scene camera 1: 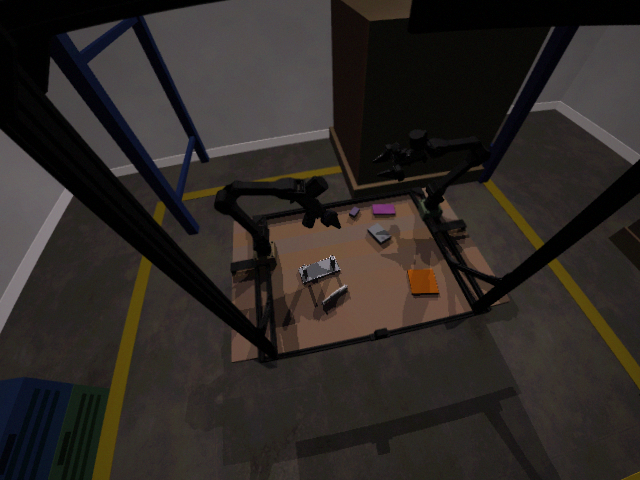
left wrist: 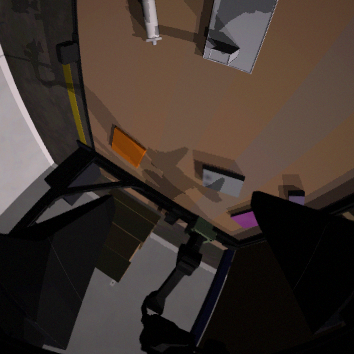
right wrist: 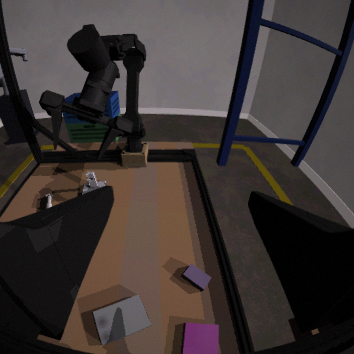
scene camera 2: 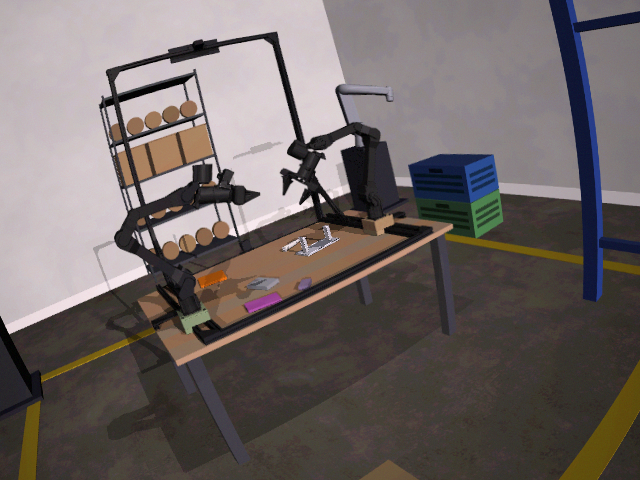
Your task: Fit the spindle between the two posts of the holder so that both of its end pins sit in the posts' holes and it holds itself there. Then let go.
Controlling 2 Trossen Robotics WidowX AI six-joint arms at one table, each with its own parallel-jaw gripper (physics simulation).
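Pixels of known places: left gripper, fingertip midpoint: (scene camera 1: 335,224) (left wrist: 183,200) (right wrist: 76,154) (scene camera 2: 291,200); right gripper, fingertip midpoint: (scene camera 1: 374,168) (left wrist: 209,349) (right wrist: 182,195) (scene camera 2: 255,193); left arm's base, origin of the base link: (scene camera 1: 264,250) (right wrist: 134,147) (scene camera 2: 376,216); right arm's base, origin of the base link: (scene camera 1: 431,205) (left wrist: 197,236) (scene camera 2: 191,310).
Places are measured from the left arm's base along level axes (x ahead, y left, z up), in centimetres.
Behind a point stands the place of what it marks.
The white spindle (scene camera 1: 334,295) {z -4.3, x 30.0, y -26.3 cm} (scene camera 2: 291,245) {z -5.0, x 31.7, y -23.6 cm} (left wrist: 151,20) {z -4.3, x 32.7, y -23.5 cm} (right wrist: 48,201) {z -4.7, x 27.7, y -26.7 cm} lies on the table, apart from the holder. The grey holder (scene camera 1: 319,269) {z -5.5, x 25.2, y -11.7 cm} (scene camera 2: 321,247) {z -5.5, x 25.7, y -7.2 cm} (left wrist: 250,30) {z -5.5, x 28.0, y -8.8 cm} (right wrist: 93,185) stands on its base with two upright posts and no spindle between them. In scene camera 1 the spindle is below and right of the holder. My left gripper (scene camera 1: 324,226) {z 18.3, x 34.3, y -5.2 cm} (scene camera 2: 294,197) {z 18.3, x 34.3, y -5.2 cm} (left wrist: 183,200) {z 18.3, x 34.3, y -5.2 cm} (right wrist: 76,154) {z 18.3, x 34.3, y -5.2 cm} is open and empty, raised above the table. My right gripper (scene camera 1: 377,167) {z 28.9, x 54.8, y 13.9 cm} (right wrist: 182,195) {z 28.9, x 54.8, y 13.9 cm} is open and empty, high up near the opposite side. The posts' holes are too small to make out.
On the table (scene camera 1: 361,315) {z -6.3, x 40.0, y -36.3 cm} lie an orange block (scene camera 1: 422,281) {z -5.4, x 70.6, y -25.9 cm} (scene camera 2: 212,279) {z -5.4, x 71.3, y -22.9 cm} (left wrist: 128,146) {z -5.4, x 68.7, y -24.7 cm}, a grey block (scene camera 1: 378,233) {z -4.9, x 58.0, y 3.6 cm} (left wrist: 223,181) {z -4.8, x 57.3, y 4.2 cm} (right wrist: 121,320) {z -4.9, x 58.9, y 4.4 cm}, a magenta block (scene camera 1: 383,209) {z -5.3, x 65.3, y 19.5 cm} (scene camera 2: 263,302) {z -5.3, x 65.7, y 21.1 cm} and a small purple block (scene camera 1: 354,212) {z -4.8, x 48.9, y 19.8 cm} (right wrist: 196,277) {z -4.8, x 49.6, y 20.7 cm}. Black rails run along the table edges.
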